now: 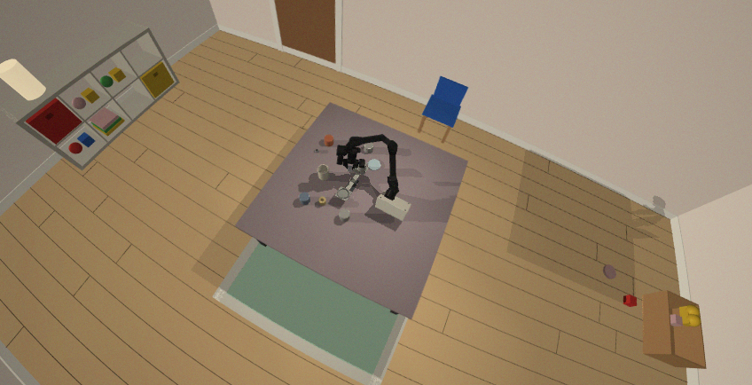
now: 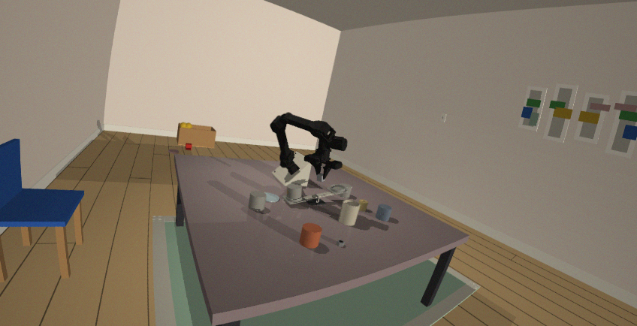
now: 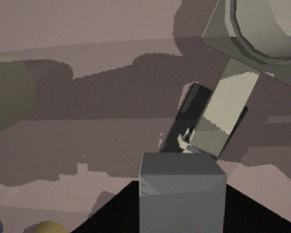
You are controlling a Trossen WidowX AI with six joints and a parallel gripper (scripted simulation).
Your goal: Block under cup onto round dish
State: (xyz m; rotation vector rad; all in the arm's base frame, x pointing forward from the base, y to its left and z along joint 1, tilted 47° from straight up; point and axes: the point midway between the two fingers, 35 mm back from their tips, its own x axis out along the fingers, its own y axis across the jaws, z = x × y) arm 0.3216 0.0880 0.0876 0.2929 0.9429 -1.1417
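Right now my gripper tip is 210 mm to the left of the pale blue round dish, 140 mm above it and 80 mm past it. Also, from my gripper tip: grey block right at my gripper tip; then cream cup 170 mm ahead, 100 mm below, 80 mm to the left; then balance 110 mm below, 40 mm behind, 20 mm to the left.
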